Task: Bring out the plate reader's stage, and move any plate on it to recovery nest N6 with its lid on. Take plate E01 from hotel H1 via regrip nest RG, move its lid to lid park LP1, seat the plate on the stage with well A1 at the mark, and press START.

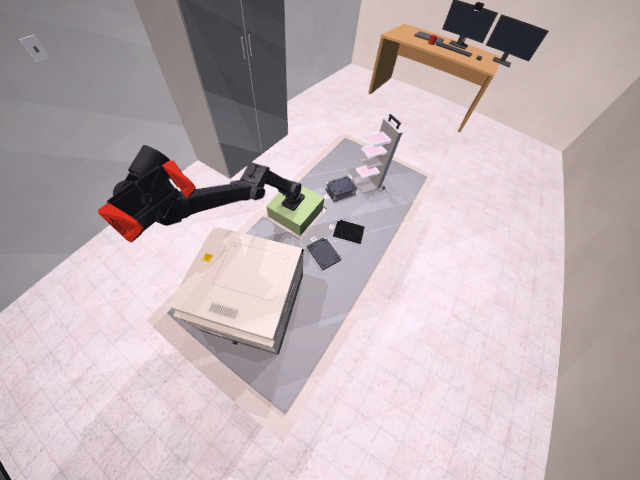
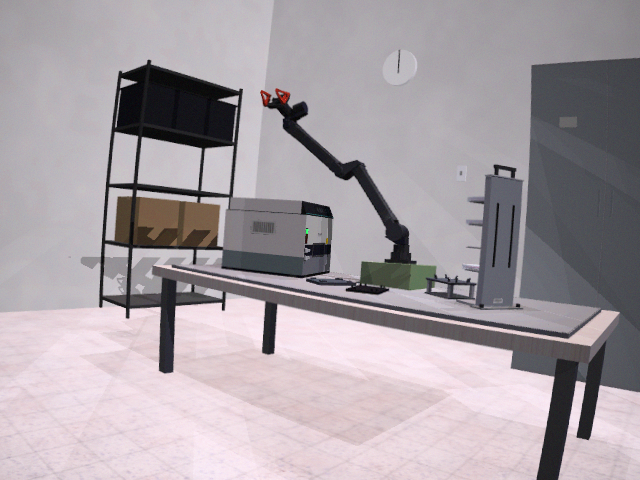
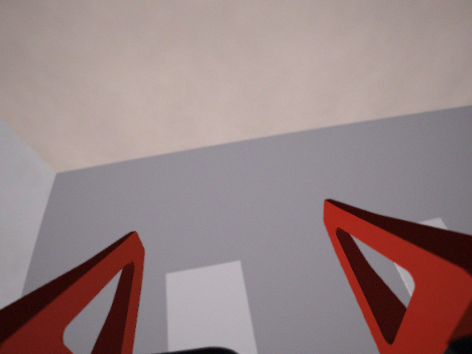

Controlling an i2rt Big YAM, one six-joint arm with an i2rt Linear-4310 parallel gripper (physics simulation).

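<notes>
My gripper is open and empty, raised high above the plate reader's level. The pale plate reader stands on the mat; no stage shows sticking out of it, and its inside is mostly hidden. A small green light shows at its front. The tall grey hotel holds three pinkish plates. A raised dark stand, a grey flat nest and a black flat nest bear no visible plate. Their labels are unreadable.
The arm stands on a green block between the reader and the raised stand. The grey mat covers much of the table. A tall cabinet and a black shelf unit stand beyond the table.
</notes>
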